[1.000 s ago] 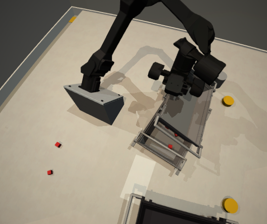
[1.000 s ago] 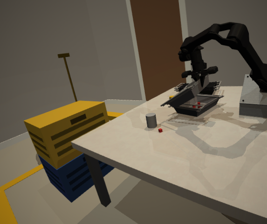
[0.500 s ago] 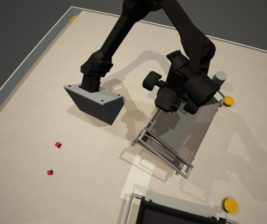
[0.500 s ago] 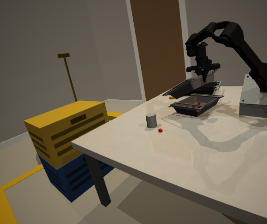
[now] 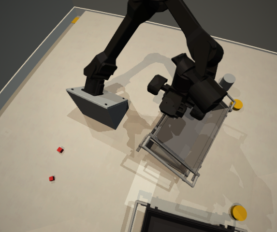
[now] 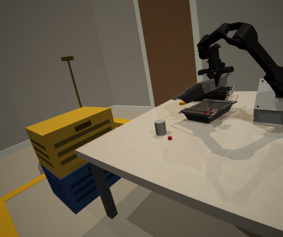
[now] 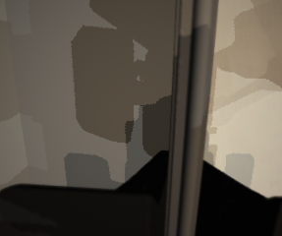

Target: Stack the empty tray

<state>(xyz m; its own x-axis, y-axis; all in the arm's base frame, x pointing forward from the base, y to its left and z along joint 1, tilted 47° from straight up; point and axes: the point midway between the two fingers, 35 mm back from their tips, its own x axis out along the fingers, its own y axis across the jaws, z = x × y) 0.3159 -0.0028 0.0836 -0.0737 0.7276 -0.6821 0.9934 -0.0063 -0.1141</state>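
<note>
My gripper tip is 80 mm short of the empty tray, 10 mm to the left of it and 10 mm above it. From my gripper tip the other things lie so: red block 360 mm to the left, 170 mm below, 70 mm ahead.
</note>
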